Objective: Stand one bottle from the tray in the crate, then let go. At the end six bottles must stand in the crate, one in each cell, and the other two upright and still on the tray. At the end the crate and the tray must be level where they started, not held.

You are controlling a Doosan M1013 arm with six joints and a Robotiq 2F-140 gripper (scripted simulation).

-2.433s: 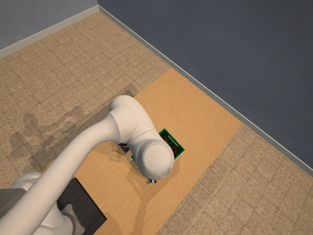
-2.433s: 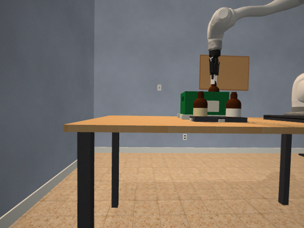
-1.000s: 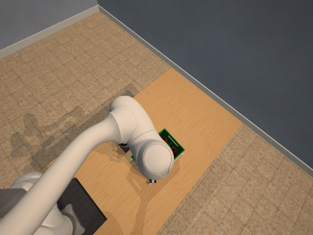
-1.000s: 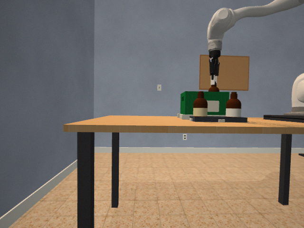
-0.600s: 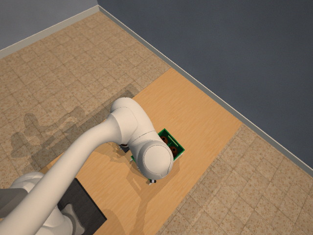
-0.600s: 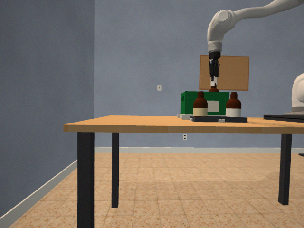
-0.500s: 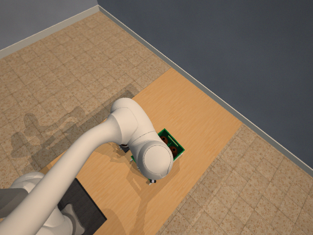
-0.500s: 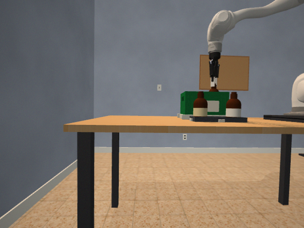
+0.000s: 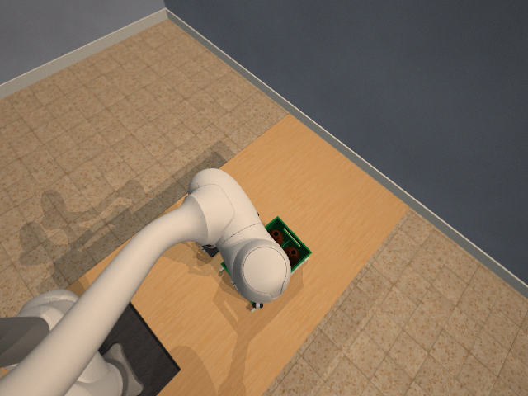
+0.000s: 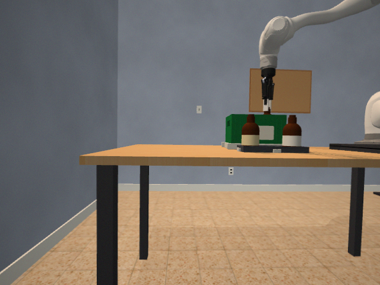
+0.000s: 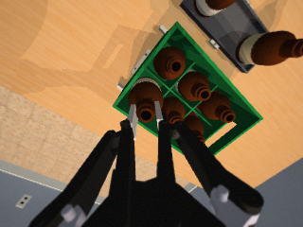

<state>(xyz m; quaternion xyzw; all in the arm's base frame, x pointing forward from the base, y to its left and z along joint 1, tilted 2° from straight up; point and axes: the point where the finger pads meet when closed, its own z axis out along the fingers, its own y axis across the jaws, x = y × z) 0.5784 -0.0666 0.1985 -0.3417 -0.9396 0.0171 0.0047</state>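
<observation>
The green crate is 16 cm below my hand, 9 cm ahead of it and 5 cm to the left of it.
</observation>
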